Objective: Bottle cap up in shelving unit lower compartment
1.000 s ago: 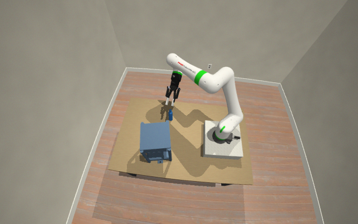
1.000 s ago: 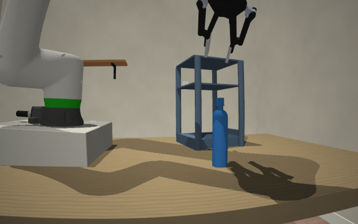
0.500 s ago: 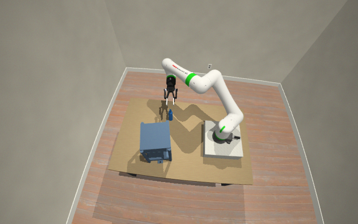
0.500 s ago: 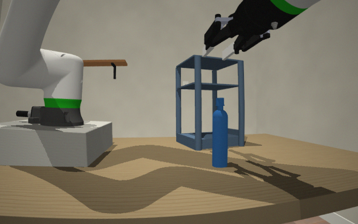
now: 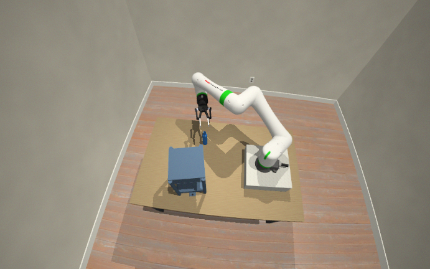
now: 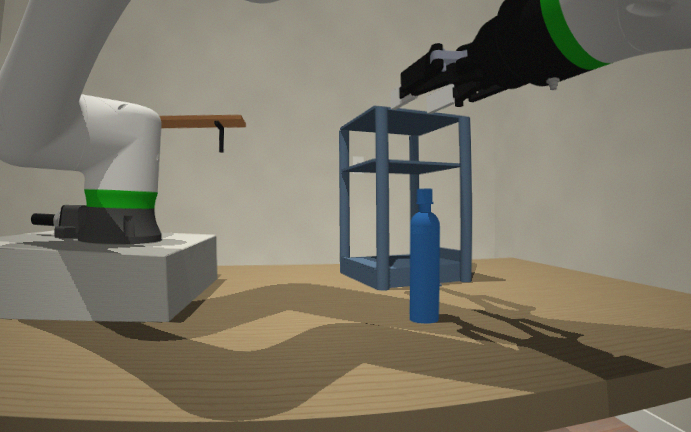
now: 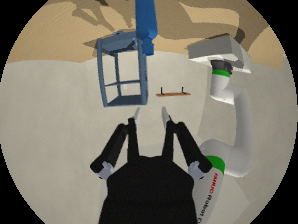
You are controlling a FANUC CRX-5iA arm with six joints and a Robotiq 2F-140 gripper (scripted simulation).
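My hand is 190 mm above the blue bottle. Also, from my hand: shelving unit 350 mm to the left, 130 mm below, 10 mm ahead.
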